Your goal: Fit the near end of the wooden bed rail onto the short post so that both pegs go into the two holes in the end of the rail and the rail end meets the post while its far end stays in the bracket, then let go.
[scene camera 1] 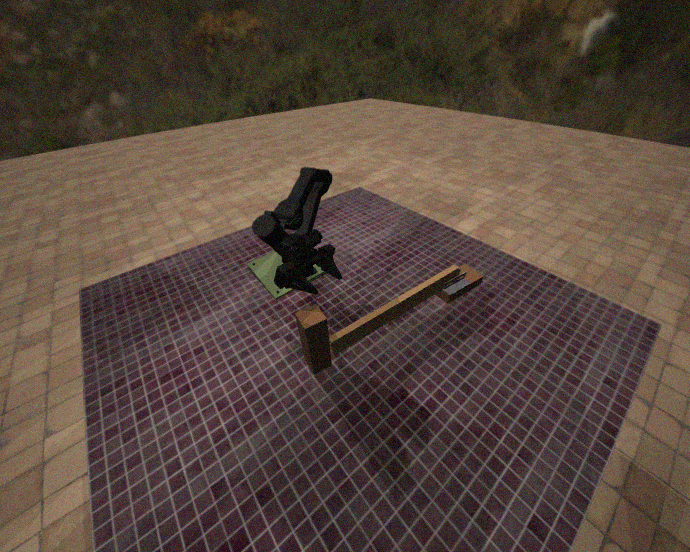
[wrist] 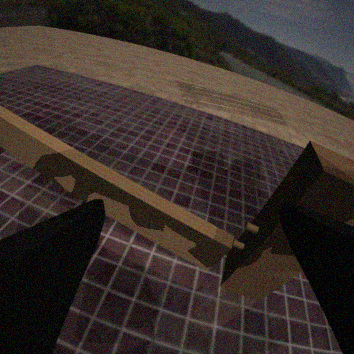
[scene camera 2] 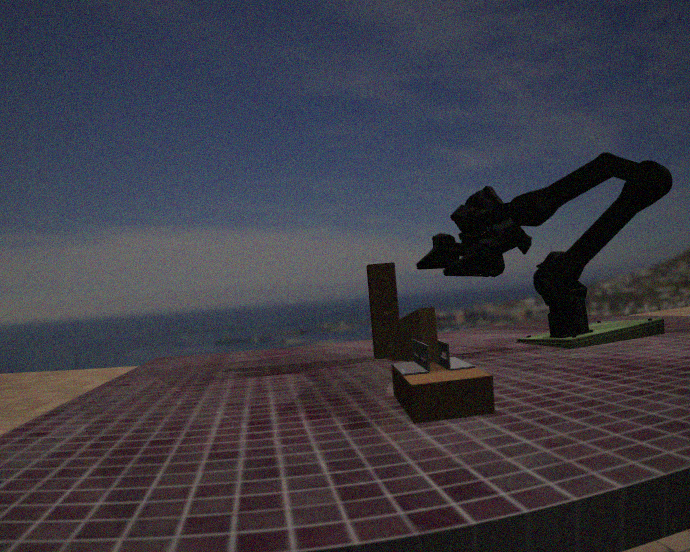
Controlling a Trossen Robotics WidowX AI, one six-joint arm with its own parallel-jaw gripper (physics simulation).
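Places are measured from the arm's base along level axes (x ahead, y left, z up), in centimetres.
Where they show: gripper, fingertip midpoint: (scene camera 1: 330, 285) (wrist: 194, 209) (scene camera 2: 430, 269); arm's base, origin of the base link: (scene camera 1: 305, 270) (scene camera 2: 571, 334).
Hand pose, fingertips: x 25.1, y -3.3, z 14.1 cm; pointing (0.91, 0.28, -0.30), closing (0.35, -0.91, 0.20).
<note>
Each offset is from my fingertips to the top centre of the thing. "*": to the spot under its first point. Level surfaces: height alone.
The wooden bed rail (scene camera 1: 391, 311) (wrist: 145, 199) runs from beside the short post {* dx +10.5, dy -9.8, dz -3.5 cm} (scene camera 1: 315, 342) (scene camera 2: 382, 310) (wrist: 300, 175) to the bracket {* dx +10.9, dy +45.3, dz -12.2 cm} (scene camera 1: 473, 279) (scene camera 2: 454, 398). Its far end is at the bracket's metal plates; how it sits between them is unclear. In the wrist view a gap shows between the near end and the post. One peg {* dx +7.7, dy -6.0, dz -6.9 cm} (wrist: 252, 228) is bare with its tip visible; the other peg (wrist: 239, 245) shows right at the rail end. The holes are hidden. My gripper (scene camera 1: 328, 284) (scene camera 2: 432, 269) (wrist: 194, 209) is open and empty, raised and apart from the rail, on the arm-base side.
The arm stands on a green base plate (scene camera 1: 265, 276) (scene camera 2: 627, 330), behind the post in scene camera 1. Post, rail and bracket are on a purple tiled mat {dz -15.7 cm} (scene camera 1: 241, 425) (scene camera 2: 287, 460) (wrist: 150, 115), with tan paving (scene camera 1: 143, 172) (wrist: 125, 62) around it.
</note>
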